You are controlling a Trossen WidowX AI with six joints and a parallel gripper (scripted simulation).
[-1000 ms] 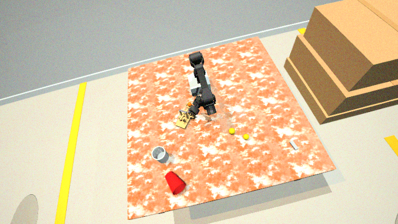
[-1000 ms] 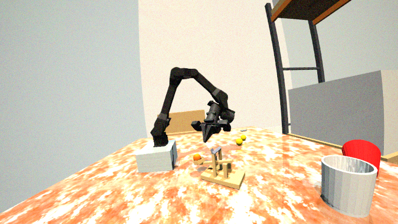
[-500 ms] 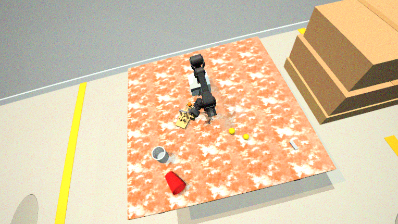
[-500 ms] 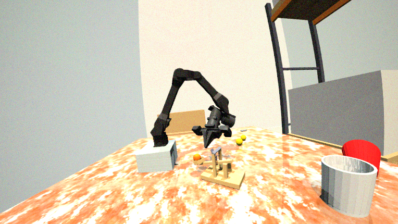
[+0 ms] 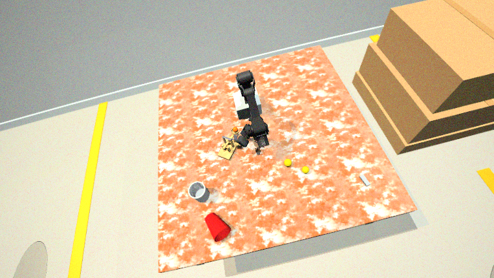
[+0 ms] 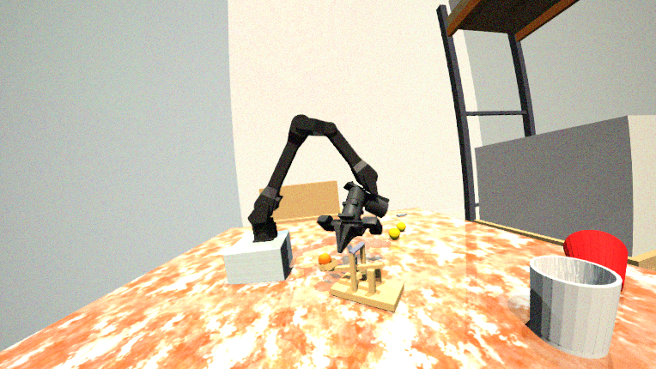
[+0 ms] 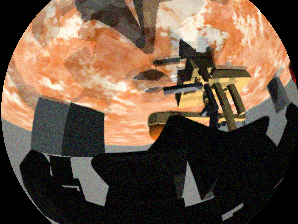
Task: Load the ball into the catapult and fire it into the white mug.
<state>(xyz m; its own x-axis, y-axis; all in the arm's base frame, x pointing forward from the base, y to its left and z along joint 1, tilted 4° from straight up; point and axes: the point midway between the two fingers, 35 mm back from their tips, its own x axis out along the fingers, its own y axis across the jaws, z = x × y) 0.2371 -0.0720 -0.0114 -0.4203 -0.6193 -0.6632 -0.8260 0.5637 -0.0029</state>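
Now: the orange ball 40 mm behind my gripper tip and 30 mm to the right of it. Also, from my gripper tip: white mug: 310 mm ahead, 270 mm to the right, 30 mm below; then small grey block: 600 mm to the left, 400 mm ahead, 60 mm below; then wooden catapult: 50 mm to the right, 20 mm ahead, 10 mm below.
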